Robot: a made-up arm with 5 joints.
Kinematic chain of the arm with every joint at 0, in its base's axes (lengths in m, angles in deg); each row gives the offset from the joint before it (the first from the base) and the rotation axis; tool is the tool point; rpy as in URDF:
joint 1: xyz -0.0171 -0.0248 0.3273 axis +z
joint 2: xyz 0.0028 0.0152 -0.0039 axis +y
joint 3: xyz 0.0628 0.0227 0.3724 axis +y
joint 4: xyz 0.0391 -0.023 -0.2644 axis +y
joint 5: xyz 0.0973 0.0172 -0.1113 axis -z
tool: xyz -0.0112 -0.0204 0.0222 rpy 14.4 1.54 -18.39
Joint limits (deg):
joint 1: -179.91..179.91
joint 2: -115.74..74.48
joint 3: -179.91..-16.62
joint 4: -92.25..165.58
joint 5: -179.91..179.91
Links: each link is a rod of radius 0.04 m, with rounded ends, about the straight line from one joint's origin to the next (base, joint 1, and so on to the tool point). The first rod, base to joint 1, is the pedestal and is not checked.
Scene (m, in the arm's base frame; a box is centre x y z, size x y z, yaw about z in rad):
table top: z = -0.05
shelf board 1: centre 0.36 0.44 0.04 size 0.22 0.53 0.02 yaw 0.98
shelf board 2: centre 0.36 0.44 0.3 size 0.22 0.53 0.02 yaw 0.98
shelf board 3: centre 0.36 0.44 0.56 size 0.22 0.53 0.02 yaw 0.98
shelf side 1: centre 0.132 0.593 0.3 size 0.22 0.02 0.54 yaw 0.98
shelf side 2: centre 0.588 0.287 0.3 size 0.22 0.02 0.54 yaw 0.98
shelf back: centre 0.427 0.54 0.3 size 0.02 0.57 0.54 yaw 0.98
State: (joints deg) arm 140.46 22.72 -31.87 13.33 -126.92
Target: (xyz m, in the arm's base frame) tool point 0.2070 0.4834 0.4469
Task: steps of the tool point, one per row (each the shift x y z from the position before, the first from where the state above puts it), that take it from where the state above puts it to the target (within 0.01 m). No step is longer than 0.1 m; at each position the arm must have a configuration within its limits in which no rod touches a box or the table.
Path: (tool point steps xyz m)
1: 0.0546 0.0695 0.0255
2: 0.0700 0.0549 0.0260
3: 0.0810 0.0369 0.0262
4: 0.0873 0.0166 0.0263
5: 0.0882 -0.0043 0.0264
6: 0.0838 -0.0249 0.0263
7: 0.0446 0.0705 0.0053
8: 0.0446 0.0625 -0.0053

